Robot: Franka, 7 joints.
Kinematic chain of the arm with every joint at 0, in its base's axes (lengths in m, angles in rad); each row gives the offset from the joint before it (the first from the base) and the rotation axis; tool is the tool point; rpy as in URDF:
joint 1: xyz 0 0 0.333 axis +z
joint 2: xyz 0 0 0 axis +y
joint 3: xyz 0 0 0.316 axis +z
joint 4: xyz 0.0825 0 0 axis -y
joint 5: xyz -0.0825 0 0.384 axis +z
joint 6: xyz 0 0 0 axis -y
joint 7: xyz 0.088 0 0 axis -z
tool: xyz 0 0 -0.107 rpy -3.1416 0 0
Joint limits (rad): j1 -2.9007..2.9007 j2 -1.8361..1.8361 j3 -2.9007..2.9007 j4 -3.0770..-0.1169 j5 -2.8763..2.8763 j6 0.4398..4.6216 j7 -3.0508..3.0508
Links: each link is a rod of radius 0.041 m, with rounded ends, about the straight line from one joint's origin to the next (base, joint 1, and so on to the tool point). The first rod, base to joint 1, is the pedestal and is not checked.
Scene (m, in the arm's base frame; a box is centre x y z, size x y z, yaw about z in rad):
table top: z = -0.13
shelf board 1: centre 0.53 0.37 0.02 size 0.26 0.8 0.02 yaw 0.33
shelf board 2: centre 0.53 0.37 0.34 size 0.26 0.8 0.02 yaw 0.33
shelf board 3: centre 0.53 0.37 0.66 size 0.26 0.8 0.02 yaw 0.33
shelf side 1: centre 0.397 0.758 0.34 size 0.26 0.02 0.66 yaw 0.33
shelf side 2: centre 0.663 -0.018 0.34 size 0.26 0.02 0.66 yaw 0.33
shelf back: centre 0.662 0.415 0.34 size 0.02 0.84 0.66 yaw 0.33
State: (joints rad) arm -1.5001 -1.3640 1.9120 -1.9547 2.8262 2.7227 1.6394
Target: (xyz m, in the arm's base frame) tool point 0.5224 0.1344 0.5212
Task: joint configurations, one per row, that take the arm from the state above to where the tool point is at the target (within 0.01 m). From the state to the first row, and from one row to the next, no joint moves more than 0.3 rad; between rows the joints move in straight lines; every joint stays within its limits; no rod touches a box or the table.
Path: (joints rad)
1: -1.4689 -1.4038 1.8556 -2.2353 2.8387 2.9594 1.6289
2: -1.4377 -1.4435 1.7993 -2.5158 2.8513 3.1961 1.6184
3: -1.4065 -1.4833 1.7429 -2.7964 2.8638 3.4328 1.6079
4: -1.3753 -1.5230 1.6866 -3.0770 2.8763 3.6695 1.5975
5: -1.3079 -1.5052 1.5105 -2.8535 2.8457 3.4807 1.6114
6: -1.2405 -1.4873 1.3343 -2.6299 2.8151 3.2920 1.6254
7: -1.1731 -1.4694 1.1582 -2.4064 2.7845 3.1032 1.6394
8: -1.3135 -1.3814 1.2345 -2.2163 2.7818 2.9688 1.6394
9: -1.4540 -1.2935 1.3108 -2.0262 2.7790 2.8344 1.6394

